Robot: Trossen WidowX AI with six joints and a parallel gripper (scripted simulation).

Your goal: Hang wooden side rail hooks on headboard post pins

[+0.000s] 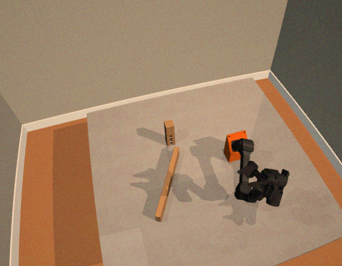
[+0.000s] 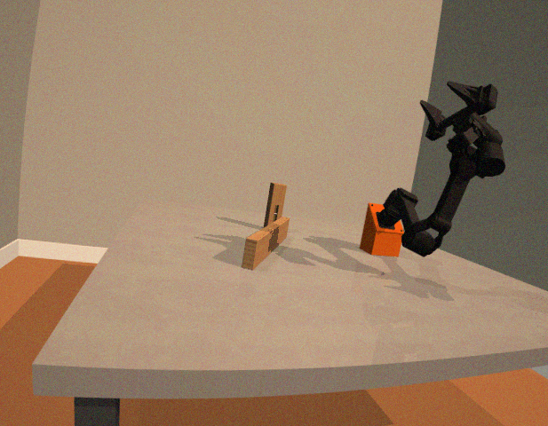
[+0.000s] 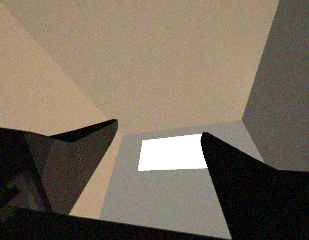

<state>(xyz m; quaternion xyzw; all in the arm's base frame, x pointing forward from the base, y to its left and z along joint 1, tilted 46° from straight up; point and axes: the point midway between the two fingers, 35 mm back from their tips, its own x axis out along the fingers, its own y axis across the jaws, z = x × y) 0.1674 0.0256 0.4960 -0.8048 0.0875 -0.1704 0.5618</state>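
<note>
Now: the wooden headboard post 160 mm ahead of my gripper tip, 580 mm to the right of it and 380 mm below it.
</note>
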